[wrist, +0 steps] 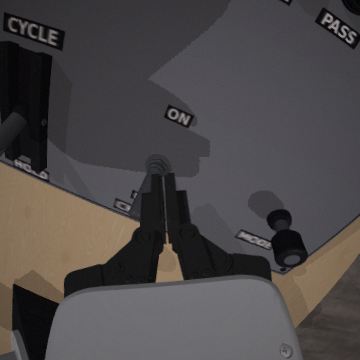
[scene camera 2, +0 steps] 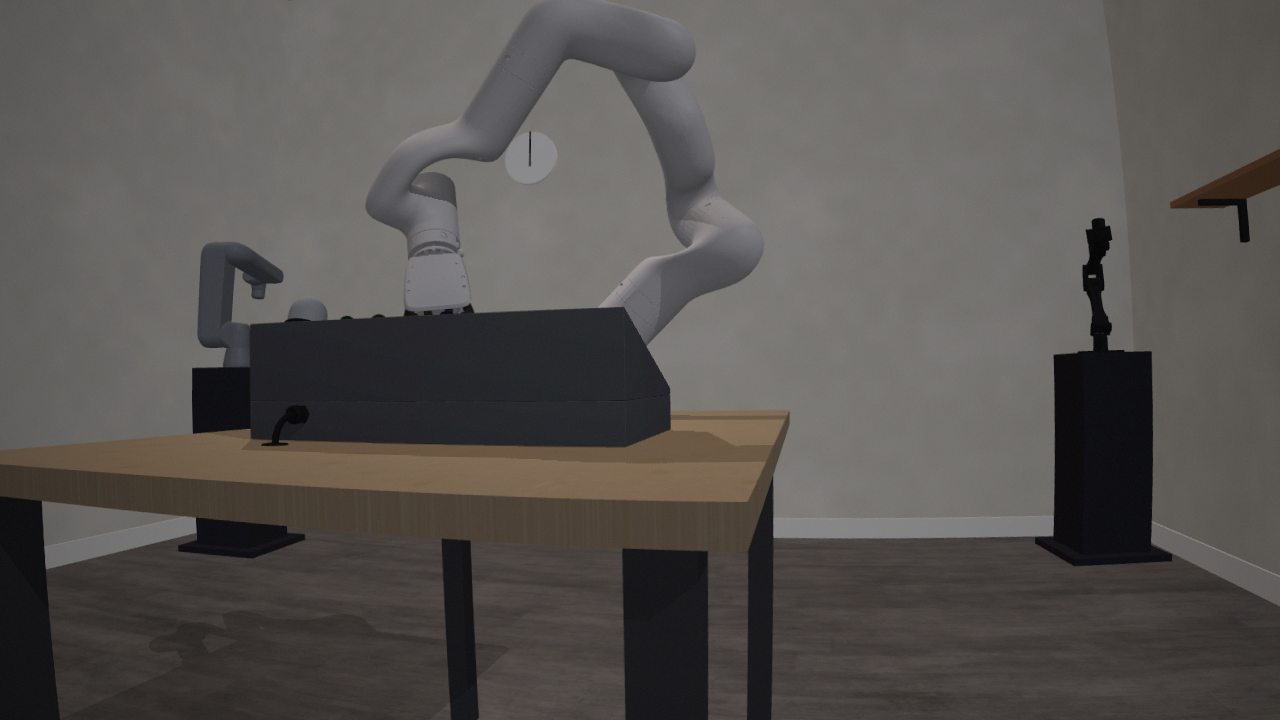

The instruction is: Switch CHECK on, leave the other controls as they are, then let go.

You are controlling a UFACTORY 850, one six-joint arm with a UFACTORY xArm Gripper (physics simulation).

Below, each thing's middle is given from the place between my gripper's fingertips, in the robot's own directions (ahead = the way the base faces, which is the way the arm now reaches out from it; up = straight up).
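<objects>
My gripper is 10 mm above the grey sloped console (scene camera 2: 584, 377), 60 mm to the right of it and 100 mm short of it. Counting from my hand, there's also a black mode knob (wrist: 288, 249), 10 mm below, 10 mm behind and 110 mm to the right.
</objects>
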